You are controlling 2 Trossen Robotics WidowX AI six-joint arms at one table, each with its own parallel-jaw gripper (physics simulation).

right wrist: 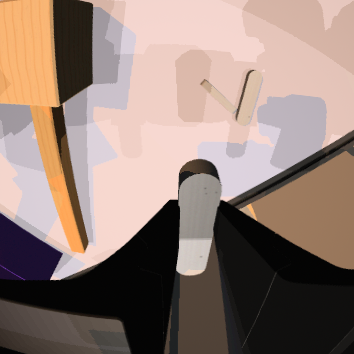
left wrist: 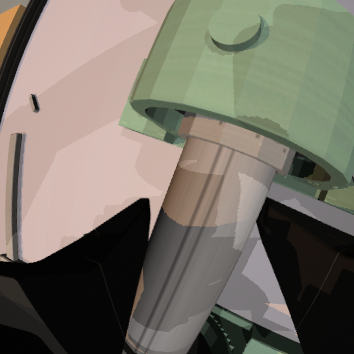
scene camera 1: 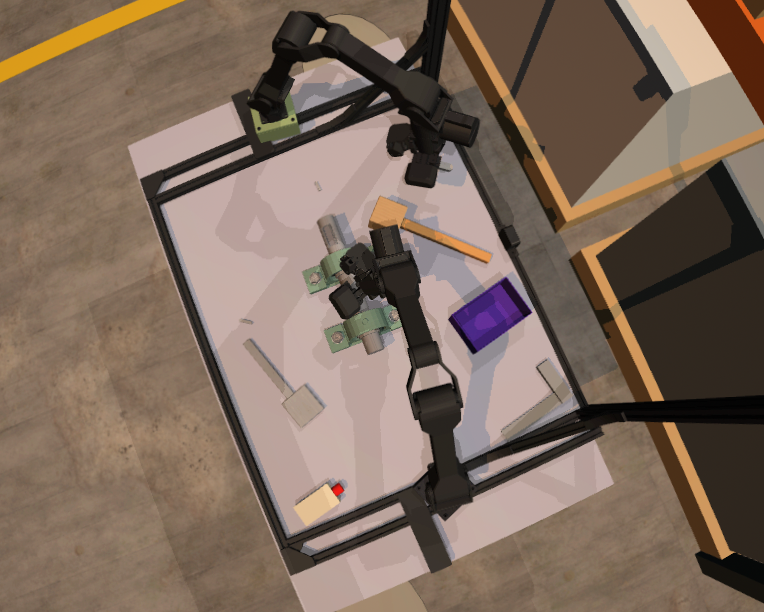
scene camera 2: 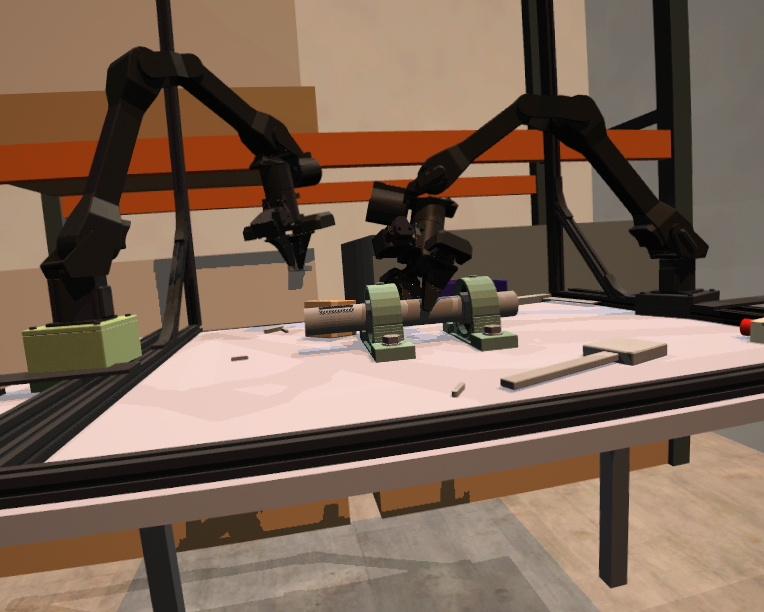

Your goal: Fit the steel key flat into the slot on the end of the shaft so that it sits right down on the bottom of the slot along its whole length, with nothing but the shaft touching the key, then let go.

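Where they show: left gripper, between the fingertips: (left wrist: 203, 206) (scene camera 1: 348, 286) (scene camera 2: 416, 316); right gripper, between the fingertips: (right wrist: 195, 208) (scene camera 1: 432, 163) (scene camera 2: 297, 269); left arm's base, origin of its link: (scene camera 1: 445, 488) (scene camera 2: 676, 292); right arm's base, origin of its link: (scene camera 1: 272, 109) (scene camera 2: 83, 322).
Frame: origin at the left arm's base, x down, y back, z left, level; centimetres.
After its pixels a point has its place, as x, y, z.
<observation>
The steel shaft (scene camera 1: 330, 237) {-2.5, -57.1, -19.8} (scene camera 2: 408, 311) {-1.6, -48.4, -14.4} (left wrist: 200, 250) {-3.0, -45.1, -15.9} runs level through two green bearing blocks (scene camera 1: 366, 323) {-5.9, -37.1, -12.0} (scene camera 2: 384, 302) {-3.4, -52.7, -14.0} (left wrist: 190, 60) {-5.6, -50.4, -16.5}. Its slot (scene camera 2: 336, 309) {-2.6, -57.2, -20.2} faces up on the end at the left in scene camera 2, and no key shows in it. My left gripper (left wrist: 203, 206) {-0.6, -46.4, -15.3} (scene camera 2: 426, 303) {-0.6, -46.4, -15.3} is shut on the shaft between the blocks, one finger on each side. My right gripper (scene camera 2: 297, 267) {-8.3, -52.5, -46.6} (right wrist: 195, 208) {-8.3, -52.5, -46.6} is shut on the steel key (scene camera 2: 295, 279) (right wrist: 198, 220) {-9.0, -52.6, -46.7} (scene camera 1: 446, 167) {-8.9, -49.6, -48.0}, which sticks out below the fingertips, high above the table and apart from the shaft. The key's upper part is hidden.
A wooden mallet (scene camera 1: 446, 240) {0.7, -39.2, -38.9} (right wrist: 60, 175) {0.4, -42.4, -38.4} lies near the shaft, with a purple bin (scene camera 1: 489, 315) {3.6, -20.1, -34.3} beyond. A grey mallet (scene camera 1: 302, 404) {2.4, -34.8, 10.1} (scene camera 2: 624, 350) {2.3, -37.6, 12.2}, an L-shaped tool (scene camera 1: 535, 413) {2.8, 2.8, -25.9} and a bottle (scene camera 1: 316, 503) {1.2, -16.9, 22.5} lie around. Small loose bars (right wrist: 249, 97) (scene camera 2: 458, 388) (scene camera 1: 318, 186) lie on the table.
</observation>
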